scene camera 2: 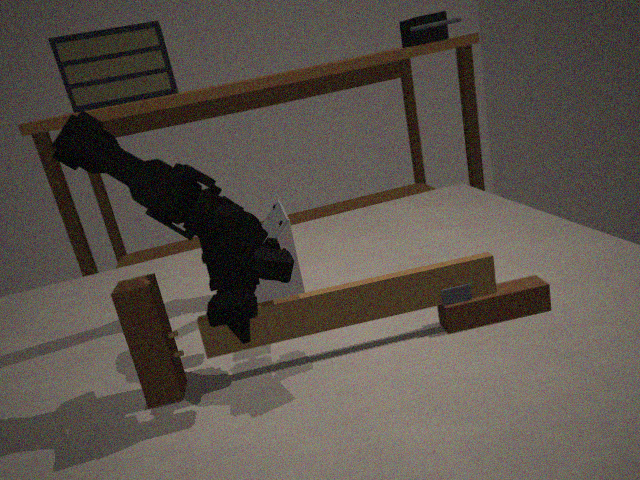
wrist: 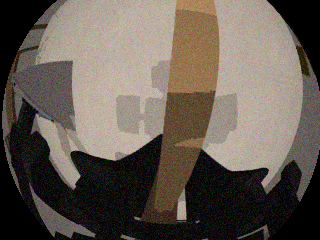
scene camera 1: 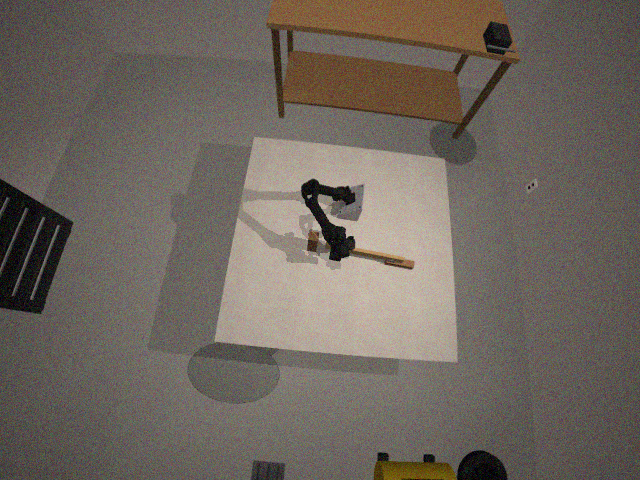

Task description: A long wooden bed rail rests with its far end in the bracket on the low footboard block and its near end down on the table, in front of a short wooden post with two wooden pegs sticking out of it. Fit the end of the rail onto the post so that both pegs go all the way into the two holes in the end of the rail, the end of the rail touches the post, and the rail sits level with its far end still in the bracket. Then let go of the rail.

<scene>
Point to a short wooden post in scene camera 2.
At 138,301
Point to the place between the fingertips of the gripper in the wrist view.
At 173,139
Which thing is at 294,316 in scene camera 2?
A wooden bed rail.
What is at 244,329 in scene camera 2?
The gripper.
</scene>
